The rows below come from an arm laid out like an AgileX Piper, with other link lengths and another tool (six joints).
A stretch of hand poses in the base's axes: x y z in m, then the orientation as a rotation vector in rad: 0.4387 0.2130 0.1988 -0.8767 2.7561 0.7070; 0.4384 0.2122 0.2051 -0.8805 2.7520 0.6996; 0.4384 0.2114 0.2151 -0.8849 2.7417 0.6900; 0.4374 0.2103 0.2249 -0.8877 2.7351 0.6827; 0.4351 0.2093 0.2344 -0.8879 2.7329 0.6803; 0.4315 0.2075 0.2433 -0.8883 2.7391 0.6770; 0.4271 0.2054 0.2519 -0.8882 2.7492 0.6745; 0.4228 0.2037 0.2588 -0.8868 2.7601 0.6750; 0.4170 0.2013 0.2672 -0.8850 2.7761 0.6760; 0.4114 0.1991 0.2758 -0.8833 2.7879 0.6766; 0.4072 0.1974 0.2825 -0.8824 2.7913 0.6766; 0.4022 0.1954 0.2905 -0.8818 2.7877 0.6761; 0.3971 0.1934 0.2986 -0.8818 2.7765 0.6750; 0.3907 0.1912 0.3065 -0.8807 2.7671 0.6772; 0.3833 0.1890 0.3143 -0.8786 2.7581 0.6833; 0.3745 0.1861 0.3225 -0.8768 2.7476 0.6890; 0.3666 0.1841 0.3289 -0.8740 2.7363 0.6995; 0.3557 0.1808 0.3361 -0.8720 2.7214 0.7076; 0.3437 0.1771 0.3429 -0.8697 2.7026 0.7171; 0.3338 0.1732 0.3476 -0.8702 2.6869 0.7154
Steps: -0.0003 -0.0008 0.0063 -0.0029 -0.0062 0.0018; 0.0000 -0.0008 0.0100 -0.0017 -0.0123 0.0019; -0.0010 -0.0011 0.0098 -0.0017 -0.0084 0.0011; -0.0023 -0.0010 0.0095 -0.0005 -0.0028 -0.0001; -0.0036 -0.0018 0.0089 -0.0045 0.0041 -0.0001; -0.0044 -0.0021 0.0086 -0.0056 0.0077 -0.0004; -0.0043 -0.0017 0.0069 -0.0040 0.0095 -0.0009; -0.0058 -0.0024 0.0084 -0.0058 0.0141 -0.0011; -0.0056 -0.0022 0.0086 -0.0043 0.0103 -0.0011; -0.0042 -0.0017 0.0067 -0.0013 0.0029 -0.0006; -0.0050 -0.0020 0.0080 0.0013 -0.0034 -0.0005; -0.0051 -0.0020 0.0081 0.0040 -0.0102 -0.0001; -0.0064 -0.0022 0.0079 0.0052 -0.0074 -0.0006; -0.0074 -0.0022 0.0078 0.0074 -0.0056 -0.0008; -0.0088 -0.0029 0.0082 0.0077 -0.0070 -0.0007; -0.0079 -0.0020 0.0064 0.0109 -0.0058 -0.0008; -0.0109 -0.0033 0.0072 0.0110 -0.0098 -0.0005; -0.0120 -0.0037 0.0068 0.0135 -0.0126 -0.0006; -0.0099 -0.0039 0.0047 0.0056 -0.0142 0.0000
